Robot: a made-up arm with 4 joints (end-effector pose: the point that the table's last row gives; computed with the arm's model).
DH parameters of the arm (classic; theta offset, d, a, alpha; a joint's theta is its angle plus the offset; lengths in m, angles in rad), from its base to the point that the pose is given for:
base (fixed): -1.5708 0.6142 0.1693 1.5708
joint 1: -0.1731 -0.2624 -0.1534 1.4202
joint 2: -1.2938 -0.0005 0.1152 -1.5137
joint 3: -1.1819 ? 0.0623 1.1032
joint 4: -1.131 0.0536 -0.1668 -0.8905
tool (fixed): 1.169 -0.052 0 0
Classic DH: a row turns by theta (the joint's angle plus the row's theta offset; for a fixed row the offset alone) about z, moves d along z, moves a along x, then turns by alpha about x.
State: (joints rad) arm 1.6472 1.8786 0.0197 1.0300
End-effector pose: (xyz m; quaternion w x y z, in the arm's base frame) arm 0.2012 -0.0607 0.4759 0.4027 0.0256 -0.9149 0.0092
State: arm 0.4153 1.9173 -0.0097 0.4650
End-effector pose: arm 0.1058 0.0142 0.6815 0.2023 0.4758 -0.7628 -0.3885
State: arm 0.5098 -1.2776 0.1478 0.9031
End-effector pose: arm 0.3626 -0.0089 0.6279 0.6175 0.6525 0.4208 0.1259
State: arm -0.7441 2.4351 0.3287 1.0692
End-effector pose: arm 0.2309 -0.1020 0.8044 0.2201 0.0738 -0.4262 -0.8743
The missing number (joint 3, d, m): 0.066
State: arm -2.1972 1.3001 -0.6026 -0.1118
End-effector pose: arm 0.0594 -0.1875 0.5777 0.8288 -0.1332 -0.2608 0.4767
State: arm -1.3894 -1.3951 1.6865 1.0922
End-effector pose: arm 0.3027 -0.0779 0.7841 0.5133 -0.6317 0.5058 -0.2857
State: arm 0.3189 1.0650 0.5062 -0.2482
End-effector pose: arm 0.0901 -0.1927 0.6791 0.3187 0.8750 -0.3459 -0.1145
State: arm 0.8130 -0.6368 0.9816 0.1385
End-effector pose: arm 0.3875 -0.1558 0.6262 0.5617 0.7377 0.3052 0.2173
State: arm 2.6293 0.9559 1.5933 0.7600
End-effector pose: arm 0.1740 -0.2770 0.5816 0.5365 -0.5262 -0.0733 0.6557
